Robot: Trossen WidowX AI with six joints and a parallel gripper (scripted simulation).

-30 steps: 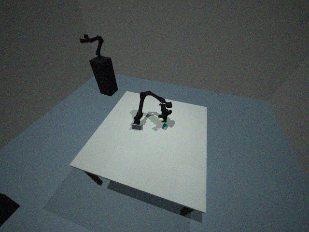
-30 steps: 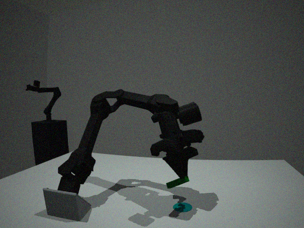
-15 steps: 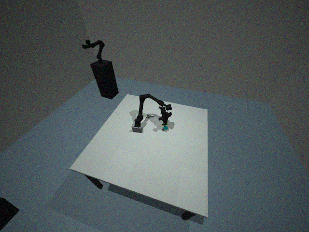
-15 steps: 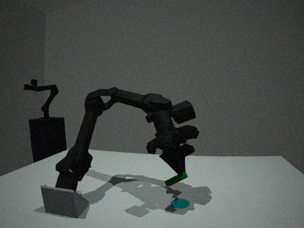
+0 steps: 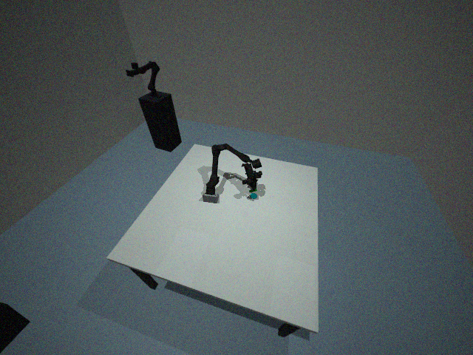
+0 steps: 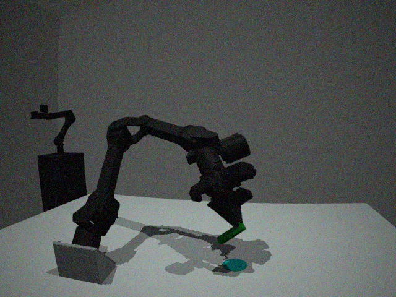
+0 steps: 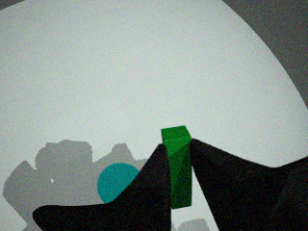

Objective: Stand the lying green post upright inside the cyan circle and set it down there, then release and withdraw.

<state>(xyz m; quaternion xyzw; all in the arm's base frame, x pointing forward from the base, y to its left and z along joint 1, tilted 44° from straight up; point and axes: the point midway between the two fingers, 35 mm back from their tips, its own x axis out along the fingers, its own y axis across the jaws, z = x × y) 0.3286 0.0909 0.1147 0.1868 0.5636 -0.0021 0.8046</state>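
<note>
My gripper tip is now 110 mm above the cyan circle, 30 mm to the right of it and 10 mm past it. The rest, counted from my gripper tip: green post: 20 mm below, 20 mm behind.
</note>
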